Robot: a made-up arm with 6 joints.
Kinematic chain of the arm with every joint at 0, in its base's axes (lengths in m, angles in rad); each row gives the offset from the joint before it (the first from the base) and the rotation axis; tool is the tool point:
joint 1: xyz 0 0 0.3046 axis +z
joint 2: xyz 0 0 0 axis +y
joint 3: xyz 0 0 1.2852 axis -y
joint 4: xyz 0 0 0 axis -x
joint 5: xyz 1.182 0 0 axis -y
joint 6: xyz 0 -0.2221 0 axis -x
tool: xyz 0 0 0
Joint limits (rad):
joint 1: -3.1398..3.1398
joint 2: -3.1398..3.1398
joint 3: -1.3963..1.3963
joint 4: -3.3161..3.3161
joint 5: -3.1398..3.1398
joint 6: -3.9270..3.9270
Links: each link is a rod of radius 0.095 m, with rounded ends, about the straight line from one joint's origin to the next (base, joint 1, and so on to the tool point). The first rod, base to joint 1, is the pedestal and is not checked.
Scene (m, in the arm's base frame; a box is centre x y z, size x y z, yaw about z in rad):
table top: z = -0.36
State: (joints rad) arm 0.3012 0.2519 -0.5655 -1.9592 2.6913 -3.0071
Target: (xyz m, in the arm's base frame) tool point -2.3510 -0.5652 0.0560
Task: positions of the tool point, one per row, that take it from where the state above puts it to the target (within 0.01 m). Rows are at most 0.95 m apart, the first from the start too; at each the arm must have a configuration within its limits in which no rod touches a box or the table.
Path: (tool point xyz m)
1: 0.9695 0.3908 1.0275
2: 0.7802 0.3346 1.5567
3: 0.3316 0.2005 1.9946
4: -0.3191 0.0079 2.2091
5: -1.0563 -0.2074 2.1096
6: -1.7323 -0.4011 1.6717
7: -2.2006 -0.5304 0.9477
8: -2.3510 -0.5652 0.0560

